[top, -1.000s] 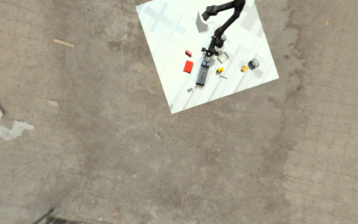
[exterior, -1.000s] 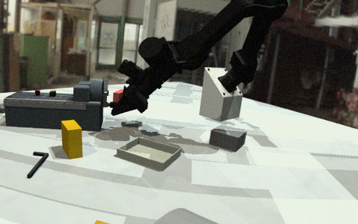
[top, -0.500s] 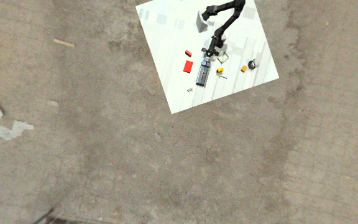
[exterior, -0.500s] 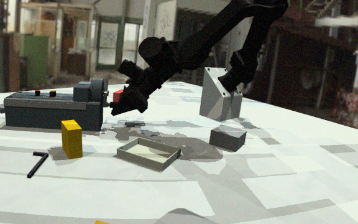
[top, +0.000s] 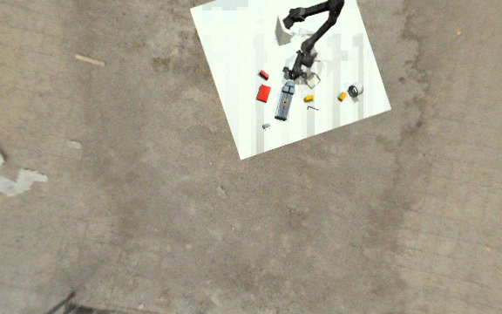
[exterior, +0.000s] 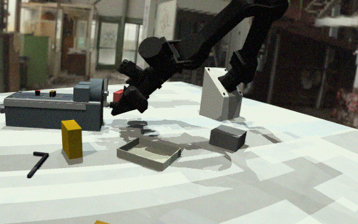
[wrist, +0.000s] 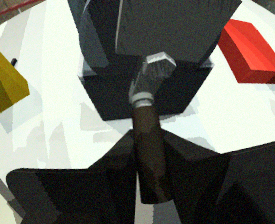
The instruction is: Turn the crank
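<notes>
Now: gripper tip 1 cm past the dark crank handle, 1 cm to the right of it and 2 cm below it. The rest, counted from my gripper tip: red pointer: 15 cm ahead, 14 cm to the right, 5 cm above; then shallow grey tray: 5 cm ahead, 19 cm to the left, 3 cm below; then yellow block: 17 cm ahead, 8 cm to the left, 1 cm below.
</notes>
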